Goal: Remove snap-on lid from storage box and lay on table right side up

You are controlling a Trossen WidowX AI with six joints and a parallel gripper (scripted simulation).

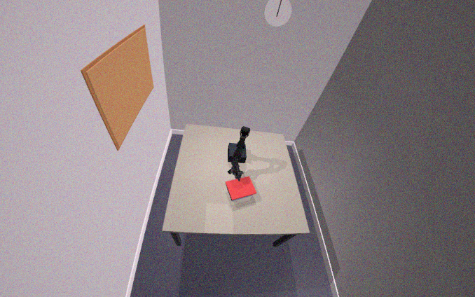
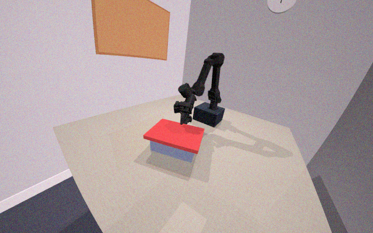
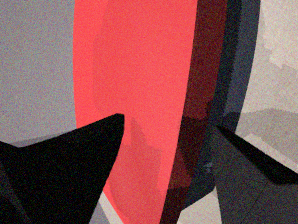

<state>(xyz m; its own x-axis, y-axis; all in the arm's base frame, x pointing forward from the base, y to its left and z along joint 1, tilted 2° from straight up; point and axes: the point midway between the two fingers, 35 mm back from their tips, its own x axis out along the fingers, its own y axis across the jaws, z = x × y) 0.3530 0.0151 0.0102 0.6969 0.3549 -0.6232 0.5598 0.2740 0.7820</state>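
Now: gripper tip 7 cm short of the red lid and 3 cm to the right of it. Also, from my gripper tip: storage box (7 cm ahead, 3 cm to the left, 4 cm below).
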